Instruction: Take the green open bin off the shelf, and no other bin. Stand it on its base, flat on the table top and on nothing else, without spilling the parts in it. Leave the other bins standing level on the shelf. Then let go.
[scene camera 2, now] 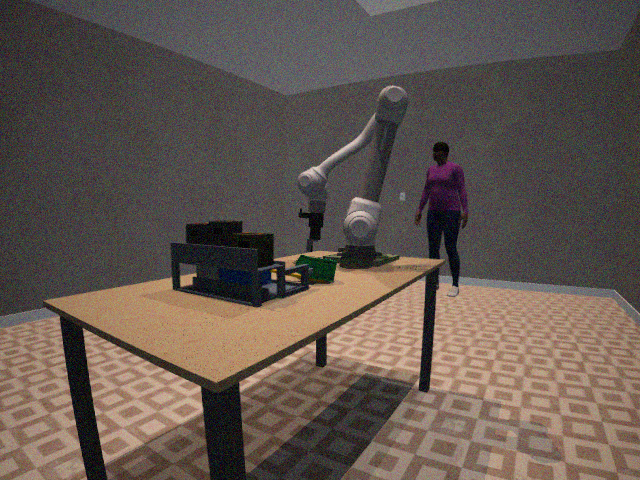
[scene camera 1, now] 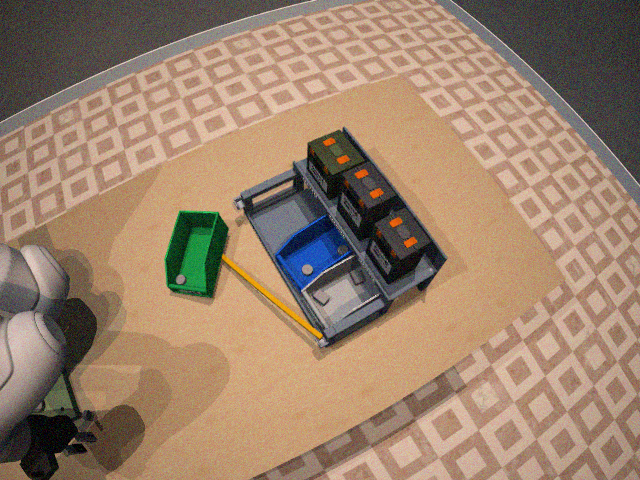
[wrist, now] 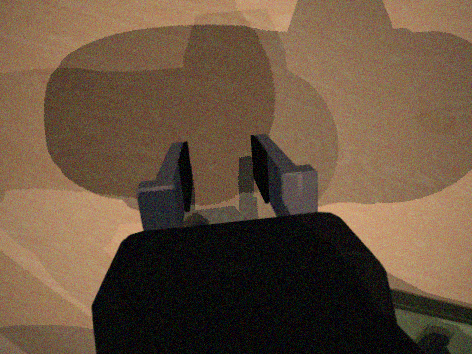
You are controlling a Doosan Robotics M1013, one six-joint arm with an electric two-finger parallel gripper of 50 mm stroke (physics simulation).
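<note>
The green open bin is on the table top, off the shelf, open side up. A round grey part lies in its low end. In scene camera 2 it looks somewhat tilted. A yellow bar reaches from the shelf's front corner to the bin's side; whether it passes under the bin is hidden. My gripper is open and empty, above the table near the robot base, well apart from the bin.
A blue bin and a light grey bin, both with parts, stand side by side on the lower shelf. Several dark boxes with orange marks stand on the upper level. A person stands beyond the table.
</note>
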